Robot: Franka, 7 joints.
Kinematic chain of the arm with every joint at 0, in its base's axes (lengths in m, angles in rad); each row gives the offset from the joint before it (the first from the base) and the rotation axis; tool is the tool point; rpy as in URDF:
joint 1: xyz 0 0 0.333 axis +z
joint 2: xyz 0 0 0 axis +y
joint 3: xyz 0 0 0.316 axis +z
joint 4: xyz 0.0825 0 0 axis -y
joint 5: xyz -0.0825 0 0.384 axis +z
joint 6: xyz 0 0 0 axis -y
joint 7: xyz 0.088 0 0 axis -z
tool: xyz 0 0 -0.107 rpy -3.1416 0 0
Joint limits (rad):
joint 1: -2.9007..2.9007
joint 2: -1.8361..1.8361
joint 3: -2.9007..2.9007
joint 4: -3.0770..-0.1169
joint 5: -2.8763..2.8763
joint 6: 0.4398..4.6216
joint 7: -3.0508..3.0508
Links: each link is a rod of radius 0.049 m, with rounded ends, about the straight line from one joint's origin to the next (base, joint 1, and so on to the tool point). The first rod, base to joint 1, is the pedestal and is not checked.
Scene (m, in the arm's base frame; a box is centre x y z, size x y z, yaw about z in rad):
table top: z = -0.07
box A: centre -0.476 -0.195 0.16 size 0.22 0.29 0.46 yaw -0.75
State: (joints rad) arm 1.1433 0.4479 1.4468 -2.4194 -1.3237 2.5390 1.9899
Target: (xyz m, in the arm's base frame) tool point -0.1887 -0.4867 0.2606
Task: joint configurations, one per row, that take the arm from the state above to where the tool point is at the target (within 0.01 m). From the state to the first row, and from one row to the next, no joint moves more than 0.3 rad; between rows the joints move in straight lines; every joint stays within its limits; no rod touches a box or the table.
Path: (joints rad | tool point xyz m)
1: 1.1831 0.5182 1.7092 -2.1938 -1.2460 2.3942 1.9863 | -0.5166 0.1873 0.4331
2: 1.2229 0.5886 1.9715 -1.9682 -1.1684 2.2493 1.9827 | -0.5438 0.1217 0.5978
3: 1.2627 0.6589 2.2339 -1.7426 -1.0907 2.1045 1.9791 | -0.5019 0.0659 0.7662
4: 1.4240 0.4295 2.2695 -1.8861 -1.1471 2.2559 1.9818 | -0.5045 -0.1683 0.6879
5: 1.5854 0.2001 2.3051 -2.0297 -1.2034 2.4074 1.9845 | -0.4341 -0.3560 0.5636
6: 1.7467 -0.0293 2.3407 -2.1732 -1.2598 2.5589 1.9872 | -0.3169 -0.4661 0.4132
7: 1.9080 -0.2588 2.3763 -2.3167 -1.3162 2.7103 1.9899 | -0.1887 -0.4867 0.2606

